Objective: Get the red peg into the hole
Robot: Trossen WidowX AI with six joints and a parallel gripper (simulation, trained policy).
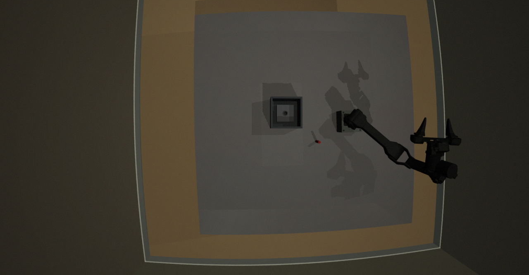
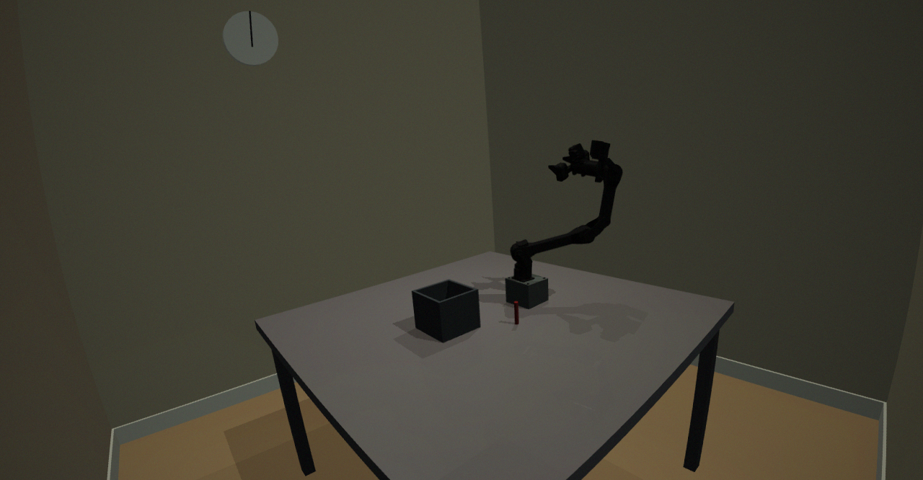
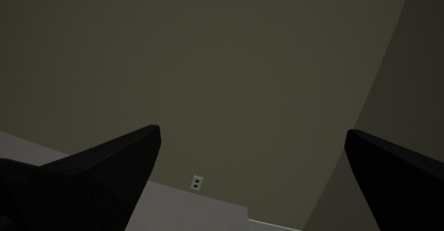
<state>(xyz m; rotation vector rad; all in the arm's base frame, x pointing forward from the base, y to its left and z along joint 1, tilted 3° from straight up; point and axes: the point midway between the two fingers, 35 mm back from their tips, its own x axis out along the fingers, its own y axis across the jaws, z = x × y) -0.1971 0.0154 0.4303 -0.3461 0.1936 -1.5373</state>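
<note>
My gripper tip is now 37 cm short of the red peg, 13 cm to the right of it and 48 cm above it. Round my gripper tip: light plate: 56 cm ahead, 2 cm to the right, 47 cm below.
</note>
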